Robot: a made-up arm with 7 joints. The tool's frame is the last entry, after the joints. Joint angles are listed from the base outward. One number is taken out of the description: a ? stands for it. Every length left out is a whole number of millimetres.
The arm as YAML. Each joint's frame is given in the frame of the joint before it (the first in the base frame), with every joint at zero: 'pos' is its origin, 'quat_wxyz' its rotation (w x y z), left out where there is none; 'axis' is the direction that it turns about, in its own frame. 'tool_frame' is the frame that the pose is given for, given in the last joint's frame.
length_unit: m
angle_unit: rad
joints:
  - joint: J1
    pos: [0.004, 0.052, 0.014]
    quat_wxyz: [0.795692, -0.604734, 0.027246, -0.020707]
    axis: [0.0, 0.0, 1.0]
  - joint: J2
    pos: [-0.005, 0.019, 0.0]
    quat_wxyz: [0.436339, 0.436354, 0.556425, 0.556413]
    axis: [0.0, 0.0, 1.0]
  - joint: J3
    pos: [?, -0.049, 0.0]
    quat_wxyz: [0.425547, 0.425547, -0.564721, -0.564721]
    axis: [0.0, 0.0, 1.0]
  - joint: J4
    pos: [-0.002, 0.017, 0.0]
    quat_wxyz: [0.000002, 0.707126, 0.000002, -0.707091]
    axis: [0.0, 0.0, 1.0]
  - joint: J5
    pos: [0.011, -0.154, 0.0]
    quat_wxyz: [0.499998, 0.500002, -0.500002, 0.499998]
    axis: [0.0, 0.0, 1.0]
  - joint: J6
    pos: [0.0, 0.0, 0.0]
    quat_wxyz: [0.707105, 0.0, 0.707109, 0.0]
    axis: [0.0, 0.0, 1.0]
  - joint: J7
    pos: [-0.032, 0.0, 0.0]
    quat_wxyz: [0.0, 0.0, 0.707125, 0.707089]
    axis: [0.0, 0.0, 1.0]
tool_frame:
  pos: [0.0, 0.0, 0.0]
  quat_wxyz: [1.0, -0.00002, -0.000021, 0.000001]
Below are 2 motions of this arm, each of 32 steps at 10 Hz.
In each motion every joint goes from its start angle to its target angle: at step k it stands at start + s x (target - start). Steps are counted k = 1, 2, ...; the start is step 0. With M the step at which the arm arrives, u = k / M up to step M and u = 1 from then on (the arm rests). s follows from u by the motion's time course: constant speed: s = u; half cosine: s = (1 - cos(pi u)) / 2; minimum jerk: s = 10 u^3 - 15 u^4 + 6 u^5.
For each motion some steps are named. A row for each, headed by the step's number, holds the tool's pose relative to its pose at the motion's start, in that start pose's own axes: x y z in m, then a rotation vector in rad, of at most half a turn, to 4 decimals.
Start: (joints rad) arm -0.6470 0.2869 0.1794 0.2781 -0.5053 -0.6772 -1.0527
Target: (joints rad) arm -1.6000 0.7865 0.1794 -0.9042 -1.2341 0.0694 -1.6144
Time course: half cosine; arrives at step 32
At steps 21, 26, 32:
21: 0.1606 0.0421 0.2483 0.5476 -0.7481 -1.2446
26: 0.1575 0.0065 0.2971 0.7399 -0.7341 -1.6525
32: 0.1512 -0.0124 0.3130 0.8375 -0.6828 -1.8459

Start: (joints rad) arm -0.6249 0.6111 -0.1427 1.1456 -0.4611 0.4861 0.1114
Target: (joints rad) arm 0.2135 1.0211 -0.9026 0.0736 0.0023 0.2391 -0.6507
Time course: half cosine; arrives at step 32
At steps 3, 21, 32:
3: 0.0001 0.0021 -0.0025 0.0307 -0.0112 -0.0061
21: -0.0385 0.0135 -0.1418 1.0969 0.0802 -0.6915
32: -0.0885 0.0134 -0.2142 1.3556 0.2848 -1.1628

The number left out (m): 0.197
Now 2 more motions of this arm.
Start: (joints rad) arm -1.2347 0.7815 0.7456 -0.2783 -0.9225 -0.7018 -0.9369
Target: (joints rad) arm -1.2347 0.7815 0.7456 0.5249 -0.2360 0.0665 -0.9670
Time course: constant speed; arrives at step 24
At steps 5, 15, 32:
5: -0.0259 0.0015 -0.0176 -0.1061 0.3125 0.0131
15: -0.0887 -0.0065 -0.0398 -0.3784 0.9330 0.0929
32: -0.1495 -0.0264 -0.0390 -0.6777 1.4769 0.2159

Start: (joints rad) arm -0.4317 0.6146 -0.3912 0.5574 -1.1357 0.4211 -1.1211
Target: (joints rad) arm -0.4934 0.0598 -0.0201 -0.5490 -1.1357 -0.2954 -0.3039
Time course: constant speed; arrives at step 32
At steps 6, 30, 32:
6: 0.0484 -0.0231 0.0177 0.2102 -0.1602 -0.0949
30: 0.0997 -0.1806 0.0681 0.5559 -1.3090 -0.4010
32: 0.0948 -0.1932 0.0677 0.5391 -1.4207 -0.4294

